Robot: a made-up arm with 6 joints.
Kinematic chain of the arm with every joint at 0, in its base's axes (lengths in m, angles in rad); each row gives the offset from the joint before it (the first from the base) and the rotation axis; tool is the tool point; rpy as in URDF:
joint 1: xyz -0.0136 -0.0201 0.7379 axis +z
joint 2: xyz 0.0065 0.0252 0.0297 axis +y
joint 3: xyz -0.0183 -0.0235 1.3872 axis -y
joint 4: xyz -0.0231 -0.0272 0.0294 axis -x
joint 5: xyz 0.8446 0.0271 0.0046 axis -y
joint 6: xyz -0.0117 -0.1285 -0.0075 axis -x
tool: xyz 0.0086 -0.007 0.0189 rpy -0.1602 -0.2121 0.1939
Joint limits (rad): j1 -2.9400..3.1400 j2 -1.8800..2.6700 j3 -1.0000..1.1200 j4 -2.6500..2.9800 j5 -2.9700..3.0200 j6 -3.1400..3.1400
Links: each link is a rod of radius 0.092 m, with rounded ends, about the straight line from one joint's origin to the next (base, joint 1, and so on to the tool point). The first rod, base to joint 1, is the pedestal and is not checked.
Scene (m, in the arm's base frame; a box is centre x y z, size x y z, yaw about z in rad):
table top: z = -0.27
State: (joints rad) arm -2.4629 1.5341 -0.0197 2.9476 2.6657 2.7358
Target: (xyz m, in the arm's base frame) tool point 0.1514 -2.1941 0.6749
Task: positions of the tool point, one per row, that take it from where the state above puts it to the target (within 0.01 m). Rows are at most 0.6 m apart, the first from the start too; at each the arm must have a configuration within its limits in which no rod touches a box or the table.
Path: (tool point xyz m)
1: -0.9861 -1.3857 0.0761
2: -0.7322 -1.7744 0.2208
3: -0.3372 -2.0636 0.4257
4: 0.1514 -2.1941 0.6748

